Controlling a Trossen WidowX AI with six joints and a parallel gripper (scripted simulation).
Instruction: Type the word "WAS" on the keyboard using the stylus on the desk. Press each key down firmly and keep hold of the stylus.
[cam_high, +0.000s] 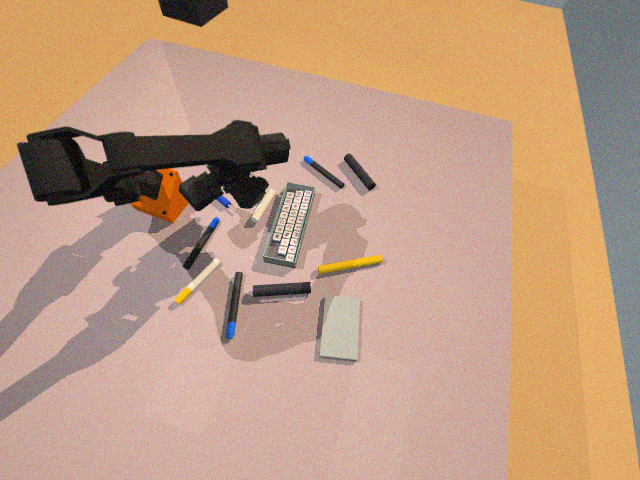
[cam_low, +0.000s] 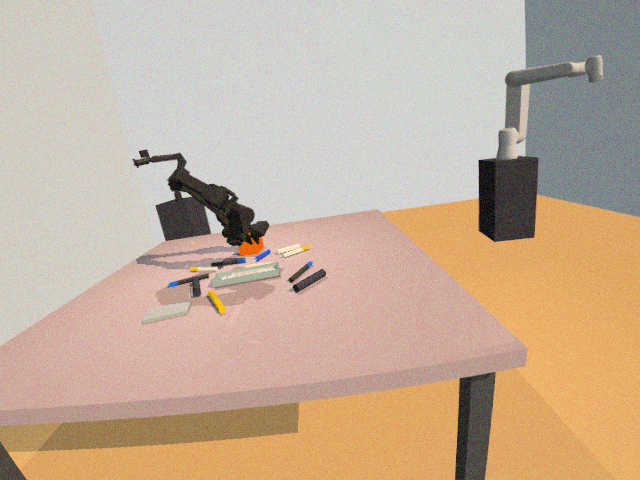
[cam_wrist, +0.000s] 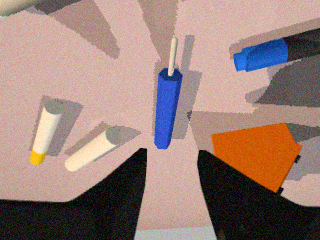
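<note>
Right now the blue stylus is 60 mm below my gripper tip. Round my gripper tip: yellow pen 350 mm ahead, 60 mm below, 20 mm to the right; grey block 380 mm ahead, 160 mm to the right, 60 mm below.
</note>
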